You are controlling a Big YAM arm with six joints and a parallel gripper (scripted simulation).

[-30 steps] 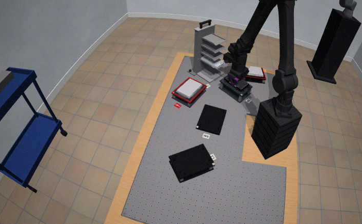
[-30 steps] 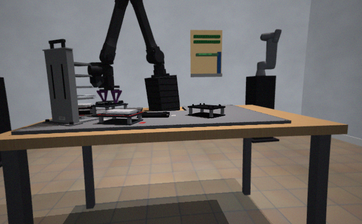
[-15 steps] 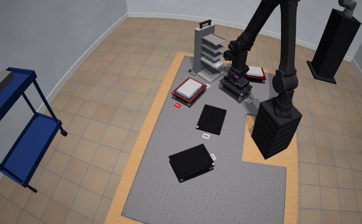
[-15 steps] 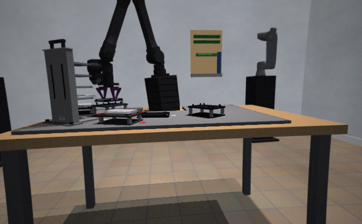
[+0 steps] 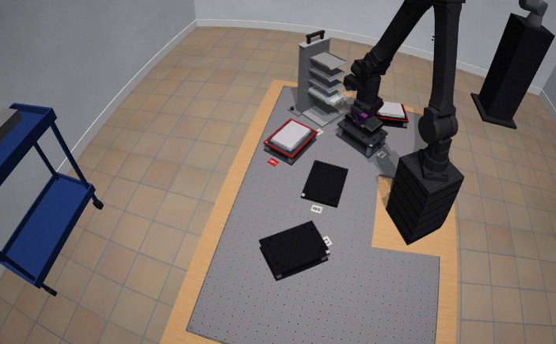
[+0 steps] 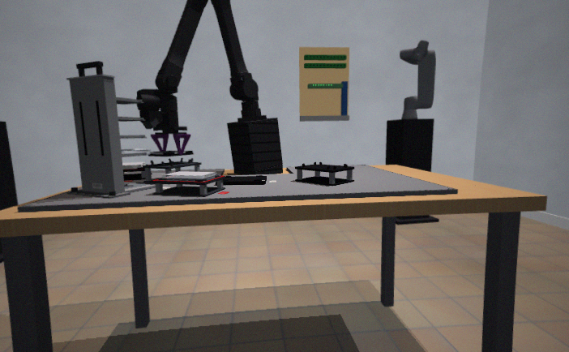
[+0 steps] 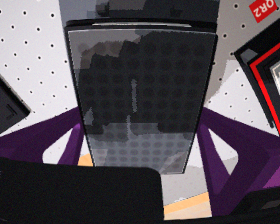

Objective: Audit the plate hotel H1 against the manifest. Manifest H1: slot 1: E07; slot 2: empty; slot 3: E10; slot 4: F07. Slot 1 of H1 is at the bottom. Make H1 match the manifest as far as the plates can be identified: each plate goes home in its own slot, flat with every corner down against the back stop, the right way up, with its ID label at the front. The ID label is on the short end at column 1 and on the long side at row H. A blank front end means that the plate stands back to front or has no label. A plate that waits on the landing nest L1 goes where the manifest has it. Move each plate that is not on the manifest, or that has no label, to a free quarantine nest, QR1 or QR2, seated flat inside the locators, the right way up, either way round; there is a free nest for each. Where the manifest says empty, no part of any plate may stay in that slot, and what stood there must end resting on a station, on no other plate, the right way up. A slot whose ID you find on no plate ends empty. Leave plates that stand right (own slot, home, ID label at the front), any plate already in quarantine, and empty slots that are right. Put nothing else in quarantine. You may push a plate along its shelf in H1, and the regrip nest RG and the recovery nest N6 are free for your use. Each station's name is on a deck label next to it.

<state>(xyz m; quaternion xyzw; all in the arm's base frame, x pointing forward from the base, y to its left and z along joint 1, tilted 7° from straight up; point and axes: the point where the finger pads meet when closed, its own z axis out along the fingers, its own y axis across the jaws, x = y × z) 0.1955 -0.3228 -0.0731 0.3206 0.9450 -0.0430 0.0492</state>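
The regrip nest is 5 cm below my hand. Round my hand: RG label: 8 cm behind, 7 cm to the left, 10 cm below; then QR2 label: 2 cm behind, 16 cm to the right, 10 cm below; then dark plate: right at my hand.
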